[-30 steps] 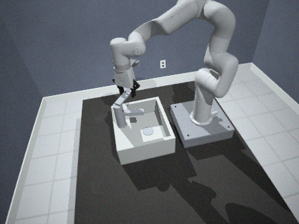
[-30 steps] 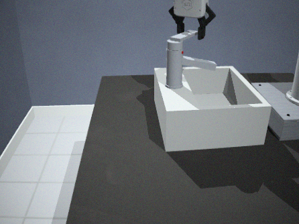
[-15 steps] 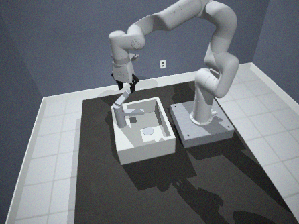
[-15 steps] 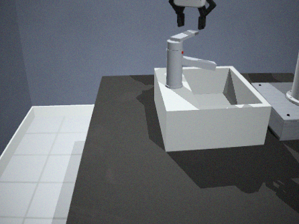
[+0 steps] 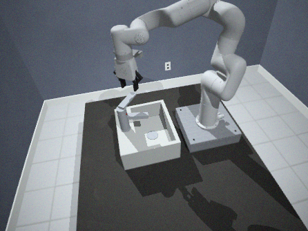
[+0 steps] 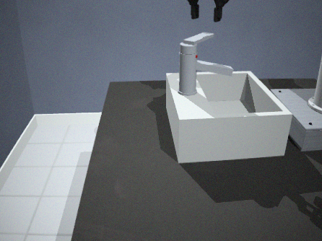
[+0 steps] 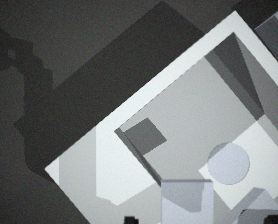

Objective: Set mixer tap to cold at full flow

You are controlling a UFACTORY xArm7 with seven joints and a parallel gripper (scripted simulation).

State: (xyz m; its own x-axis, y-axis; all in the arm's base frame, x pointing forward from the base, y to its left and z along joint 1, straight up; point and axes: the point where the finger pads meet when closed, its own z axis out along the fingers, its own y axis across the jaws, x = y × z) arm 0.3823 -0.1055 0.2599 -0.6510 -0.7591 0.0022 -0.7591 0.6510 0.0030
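Right now the flat lever is 20 mm ahead of my hand, 30 mm to the left of it and 60 mm below it. From my hand the other things lie so: white sink basin (60 mm behind, 70 mm to the left, 290 mm below); then grey mixer tap (40 mm ahead, 50 mm to the left, 110 mm below).
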